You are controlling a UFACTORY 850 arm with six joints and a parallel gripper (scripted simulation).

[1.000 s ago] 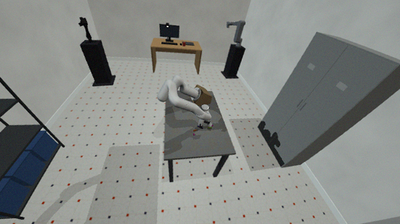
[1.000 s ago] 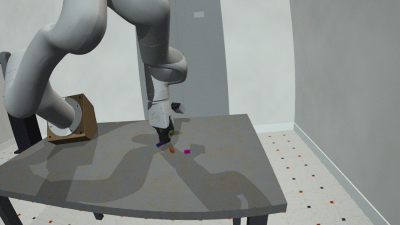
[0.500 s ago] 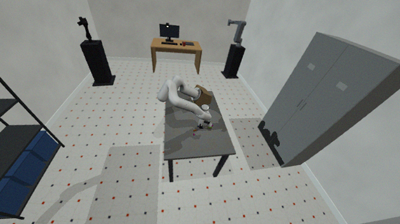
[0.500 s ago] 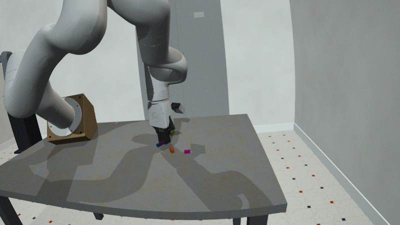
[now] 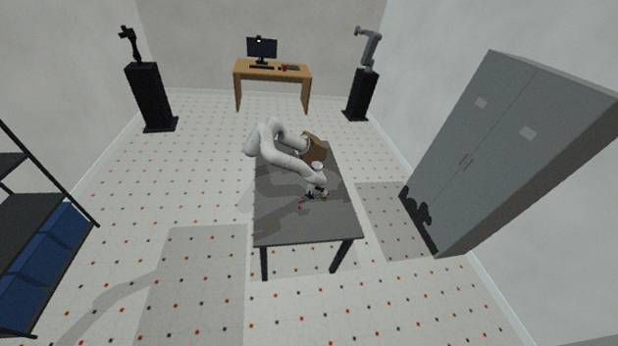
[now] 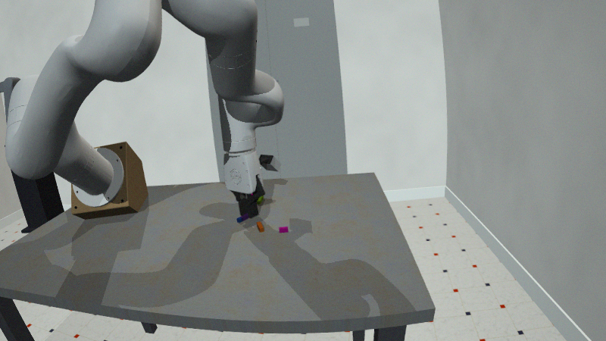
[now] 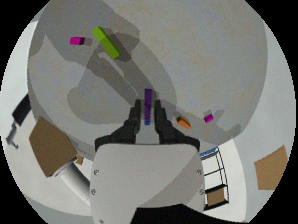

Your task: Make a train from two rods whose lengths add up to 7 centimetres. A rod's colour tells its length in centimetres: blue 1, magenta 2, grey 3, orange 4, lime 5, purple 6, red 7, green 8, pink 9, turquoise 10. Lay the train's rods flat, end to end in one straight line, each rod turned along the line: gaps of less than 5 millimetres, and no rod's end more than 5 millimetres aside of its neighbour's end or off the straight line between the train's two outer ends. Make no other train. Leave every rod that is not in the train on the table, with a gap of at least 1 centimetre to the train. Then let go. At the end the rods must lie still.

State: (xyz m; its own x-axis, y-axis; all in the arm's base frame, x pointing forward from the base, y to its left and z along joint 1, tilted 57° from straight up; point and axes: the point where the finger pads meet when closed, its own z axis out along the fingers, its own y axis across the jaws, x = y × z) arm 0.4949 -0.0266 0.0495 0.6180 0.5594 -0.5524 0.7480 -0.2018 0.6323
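Now: hand 20 mm above the purple rod. From my hand the other things lie so: lime rod (30 mm ahead, 110 mm to the left, 20 mm below); blue rod (20 mm behind, 30 mm to the right, 20 mm below); orange rod (30 mm ahead, 80 mm to the right, 20 mm below).
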